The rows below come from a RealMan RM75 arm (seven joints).
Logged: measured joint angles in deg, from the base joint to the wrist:
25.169 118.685 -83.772 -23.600 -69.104 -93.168 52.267
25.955 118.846 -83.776 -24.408 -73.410 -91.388 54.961
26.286 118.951 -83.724 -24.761 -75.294 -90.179 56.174
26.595 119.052 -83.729 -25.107 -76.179 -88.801 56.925
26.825 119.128 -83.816 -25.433 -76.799 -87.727 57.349
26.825 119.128 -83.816 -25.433 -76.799 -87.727 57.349
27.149 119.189 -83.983 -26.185 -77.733 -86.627 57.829
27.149 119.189 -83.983 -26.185 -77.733 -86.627 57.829
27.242 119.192 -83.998 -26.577 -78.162 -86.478 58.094
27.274 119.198 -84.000 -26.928 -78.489 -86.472 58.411
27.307 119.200 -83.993 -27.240 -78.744 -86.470 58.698
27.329 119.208 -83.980 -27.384 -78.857 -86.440 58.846
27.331 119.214 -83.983 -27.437 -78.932 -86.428 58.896
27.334 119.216 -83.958 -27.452 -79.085 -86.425 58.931
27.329 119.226 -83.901 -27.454 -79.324 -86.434 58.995
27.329 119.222 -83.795 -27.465 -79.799 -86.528 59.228
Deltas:
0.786 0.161 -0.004 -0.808 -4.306 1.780 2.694
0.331 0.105 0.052 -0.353 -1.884 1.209 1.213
0.309 0.101 -0.005 -0.346 -0.885 1.378 0.751
0.230 0.076 -0.087 -0.326 -0.620 1.074 0.424
0.000 0.000 0.000 0.000 0.000 0.000 0.000
0.324 0.061 -0.167 -0.752 -0.934 1.100 0.480
0.000 0.000 0.000 0.000 0.000 0.000 0.000
0.093 0.003 -0.015 -0.392 -0.429 0.149 0.265
0.032 0.006 -0.002 -0.351 -0.327 0.006 0.317
0.033 0.002 0.007 -0.312 -0.255 0.002 0.287
0.022 0.008 0.013 -0.144 -0.113 0.030 0.148
0.002 0.006 -0.003 -0.053 -0.075 0.012 0.050
0.003 0.002 0.025 -0.015 -0.153 0.003 0.035
-0.005 0.010 0.057 -0.002 -0.239 -0.009 0.064
0.000 -0.004 0.106 -0.011 -0.475 -0.094 0.233

